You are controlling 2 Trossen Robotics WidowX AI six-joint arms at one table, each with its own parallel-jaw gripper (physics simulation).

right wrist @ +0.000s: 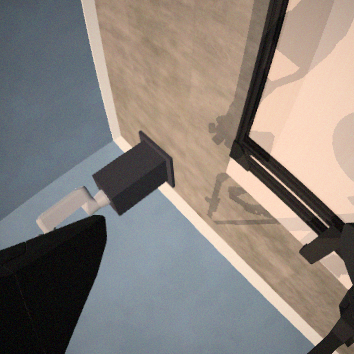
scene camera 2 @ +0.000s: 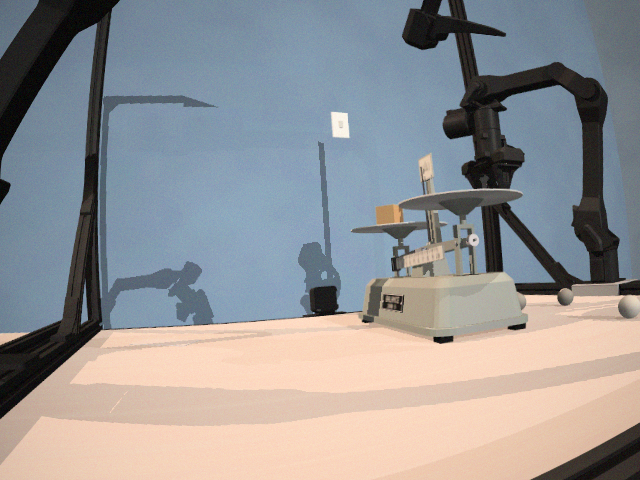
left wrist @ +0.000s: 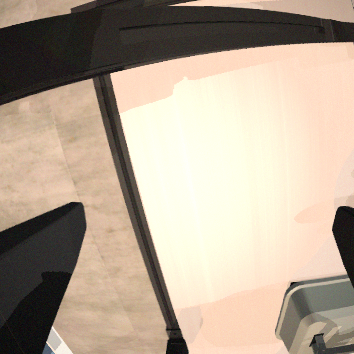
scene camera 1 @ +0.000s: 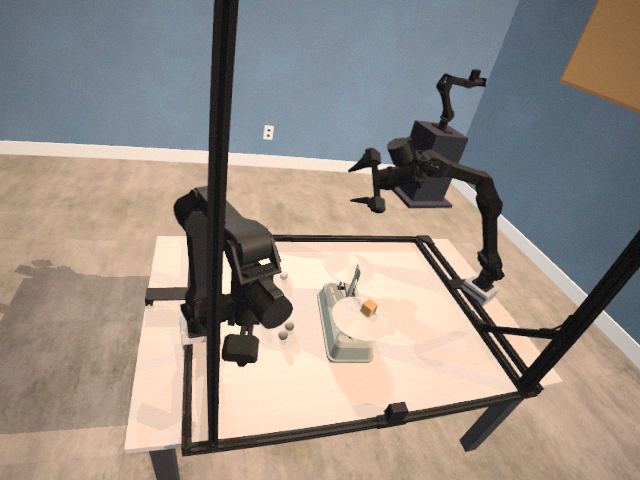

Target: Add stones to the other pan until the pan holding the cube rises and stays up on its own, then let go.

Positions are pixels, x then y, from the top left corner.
Scene:
left gripper: scene camera 2 493,202; left wrist 215,218; scene camera 1 244,347; not seen in the right wrist view (out of frame)
balance scale: scene camera 2 432,302; left wrist; scene camera 1; not seen in the right wrist view (out of frame)
same spot on balance scale: (left wrist: 310,308) = (scene camera 1: 334,345)

